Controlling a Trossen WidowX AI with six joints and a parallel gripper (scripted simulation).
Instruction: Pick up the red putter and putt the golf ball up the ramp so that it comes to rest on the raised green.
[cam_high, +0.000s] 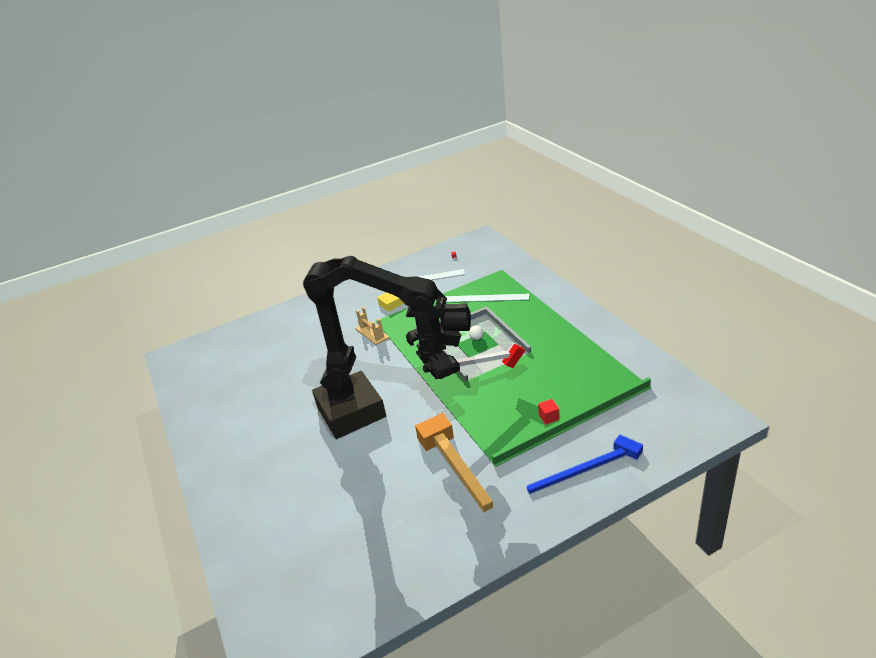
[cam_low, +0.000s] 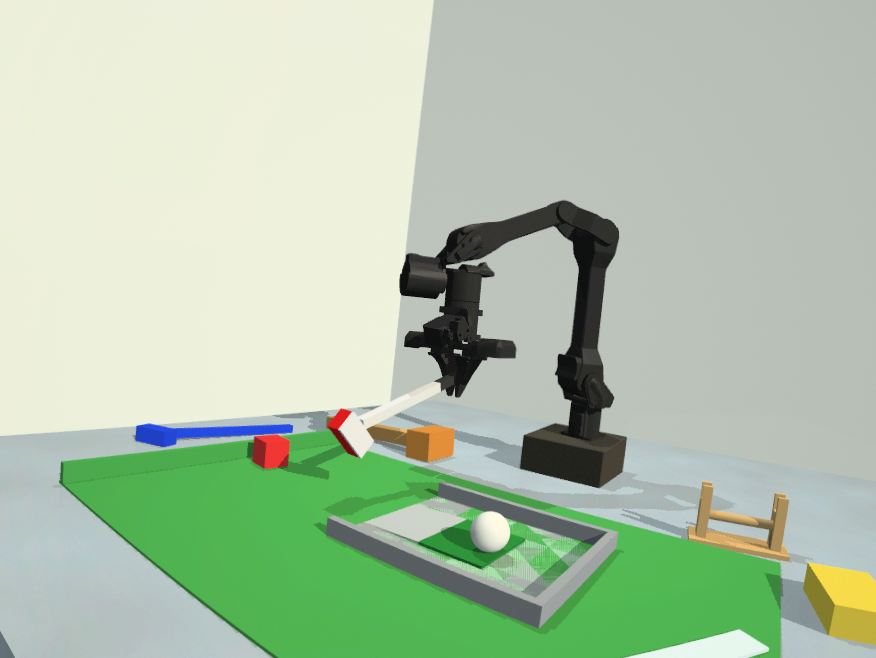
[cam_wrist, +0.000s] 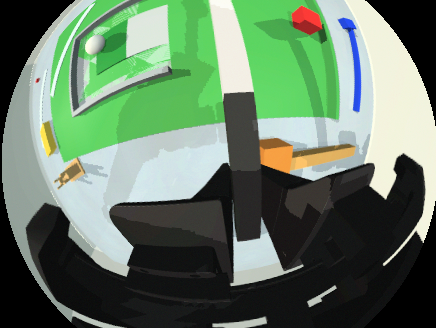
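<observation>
My gripper tip is 120 mm short of the red putter and 20 mm to the right of it. Round my gripper tip: green mat: 240 mm ahead, 170 mm to the left, 130 mm below; red cube: 250 mm ahead, 140 mm to the right, 100 mm below; white golf ball: 200 mm ahead, 240 mm to the left, 100 mm below.
</observation>
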